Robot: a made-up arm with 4 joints.
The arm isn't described. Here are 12 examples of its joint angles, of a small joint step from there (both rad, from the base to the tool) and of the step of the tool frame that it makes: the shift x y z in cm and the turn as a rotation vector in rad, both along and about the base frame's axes.
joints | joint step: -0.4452 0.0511 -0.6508 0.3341 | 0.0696 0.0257 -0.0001 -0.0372
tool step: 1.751 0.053 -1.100 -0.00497 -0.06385 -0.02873
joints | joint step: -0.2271 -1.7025 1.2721 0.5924 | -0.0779 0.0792 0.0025 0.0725
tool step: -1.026 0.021 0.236 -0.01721 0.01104 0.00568
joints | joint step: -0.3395 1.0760 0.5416 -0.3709 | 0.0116 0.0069 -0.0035 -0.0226
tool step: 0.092 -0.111 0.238 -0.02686 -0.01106 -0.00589
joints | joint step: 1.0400 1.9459 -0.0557 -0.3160 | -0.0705 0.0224 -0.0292 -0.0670
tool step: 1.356 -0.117 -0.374 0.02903 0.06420 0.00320
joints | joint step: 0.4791 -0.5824 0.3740 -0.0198 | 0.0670 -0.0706 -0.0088 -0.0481
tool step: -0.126 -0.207 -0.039 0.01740 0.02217 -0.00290
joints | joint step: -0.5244 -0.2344 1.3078 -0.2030 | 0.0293 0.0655 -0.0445 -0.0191
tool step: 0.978 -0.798 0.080 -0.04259 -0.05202 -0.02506
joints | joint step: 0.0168 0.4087 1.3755 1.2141 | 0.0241 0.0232 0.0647 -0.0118
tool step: -0.083 0.255 2.029 -0.04633 -0.09169 0.01074
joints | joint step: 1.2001 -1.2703 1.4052 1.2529 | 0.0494 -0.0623 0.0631 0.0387
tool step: 0.455 -0.477 1.074 0.02623 -0.06299 -0.04050
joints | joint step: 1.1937 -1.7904 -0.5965 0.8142 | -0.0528 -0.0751 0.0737 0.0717
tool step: -0.488 -0.288 1.203 0.01092 0.05983 0.03523
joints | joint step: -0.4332 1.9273 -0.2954 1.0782 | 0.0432 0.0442 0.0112 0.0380
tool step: 0.413 -0.955 1.549 0.00924 -0.08315 -0.04380
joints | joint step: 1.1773 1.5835 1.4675 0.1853 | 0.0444 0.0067 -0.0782 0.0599
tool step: -0.696 -1.462 1.585 0.06695 -0.01123 0.03465
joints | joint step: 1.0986 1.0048 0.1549 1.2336 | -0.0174 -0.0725 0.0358 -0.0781
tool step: 0.509 0.242 -0.604 0.00702 0.11048 0.00603
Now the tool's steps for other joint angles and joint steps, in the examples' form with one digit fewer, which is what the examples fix.
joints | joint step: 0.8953 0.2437 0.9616 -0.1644 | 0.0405 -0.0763 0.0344 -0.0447
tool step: 0.18 -0.29 0.02 -0.0154 0.0322 -0.0125
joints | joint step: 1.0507 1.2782 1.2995 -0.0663 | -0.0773 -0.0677 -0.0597 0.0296
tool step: 0.69 -2.29 0.61 0.1635 0.0733 0.0875
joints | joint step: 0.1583 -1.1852 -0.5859 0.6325 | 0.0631 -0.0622 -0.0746 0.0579
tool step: 0.43 0.58 2.75 -0.0536 0.1141 -0.0334
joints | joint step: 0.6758 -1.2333 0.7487 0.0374 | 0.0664 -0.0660 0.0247 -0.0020
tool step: 0.65 -0.48 0.44 0.0147 -0.0174 -0.0429
